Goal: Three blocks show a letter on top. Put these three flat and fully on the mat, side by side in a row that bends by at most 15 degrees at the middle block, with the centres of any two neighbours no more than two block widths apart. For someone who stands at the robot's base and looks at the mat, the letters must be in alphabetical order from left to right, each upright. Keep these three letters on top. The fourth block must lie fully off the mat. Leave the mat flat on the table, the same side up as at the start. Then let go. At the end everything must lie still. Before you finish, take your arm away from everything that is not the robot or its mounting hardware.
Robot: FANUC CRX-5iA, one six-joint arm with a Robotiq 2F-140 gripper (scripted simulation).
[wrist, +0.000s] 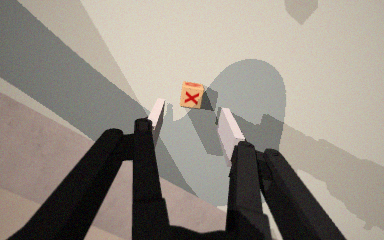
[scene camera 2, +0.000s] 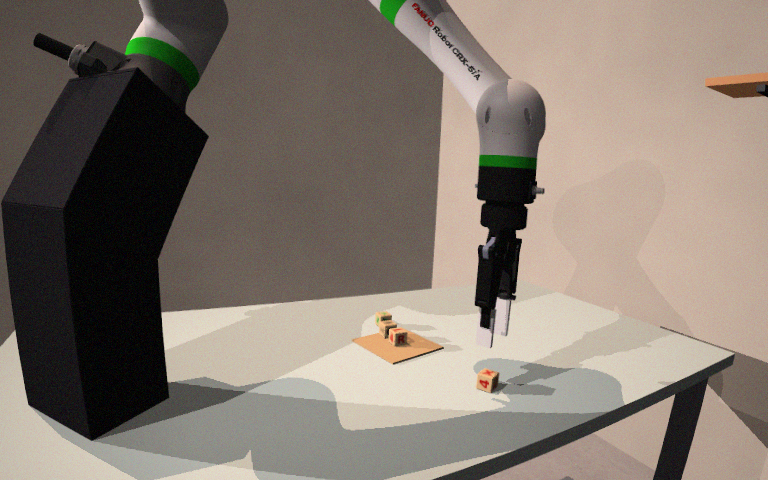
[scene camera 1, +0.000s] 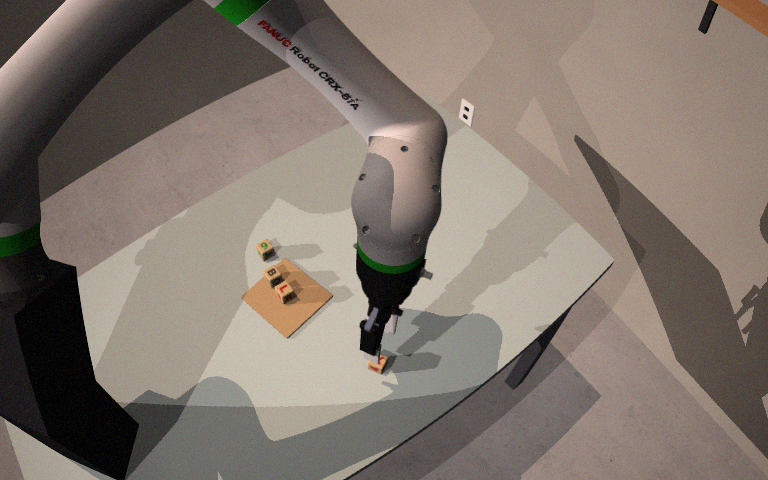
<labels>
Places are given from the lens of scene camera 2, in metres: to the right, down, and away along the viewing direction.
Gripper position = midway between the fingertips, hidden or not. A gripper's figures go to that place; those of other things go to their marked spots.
my gripper [scene camera 2: 491,339]: 0.18, 0.17, 0.74
tan mat [scene camera 2: 416,346]: 0.07, 0.23, 0.92
</labels>
